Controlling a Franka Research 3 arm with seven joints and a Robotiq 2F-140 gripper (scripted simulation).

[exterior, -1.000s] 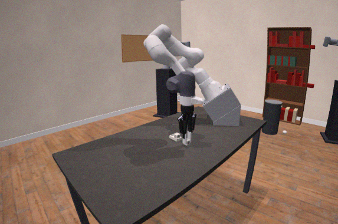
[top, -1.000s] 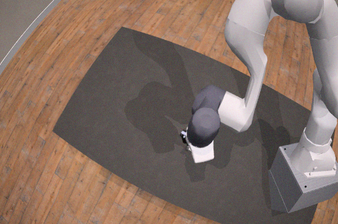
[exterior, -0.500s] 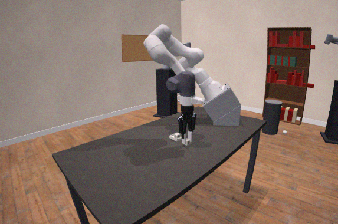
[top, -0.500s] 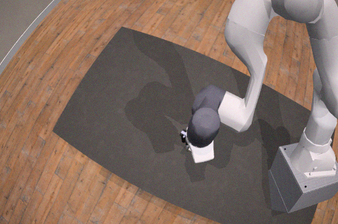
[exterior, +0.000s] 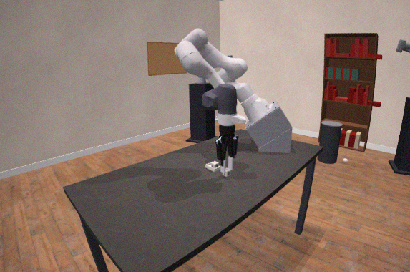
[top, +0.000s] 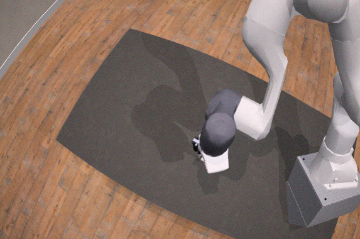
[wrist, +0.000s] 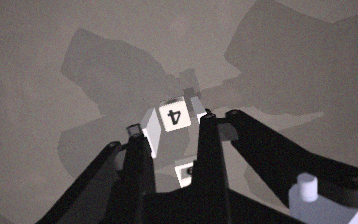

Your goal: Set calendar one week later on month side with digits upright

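My hand is 40 mm above the white cube. The rest, counted from my hand: white tray (40 mm behind, 100 mm to the right, 50 mm below).
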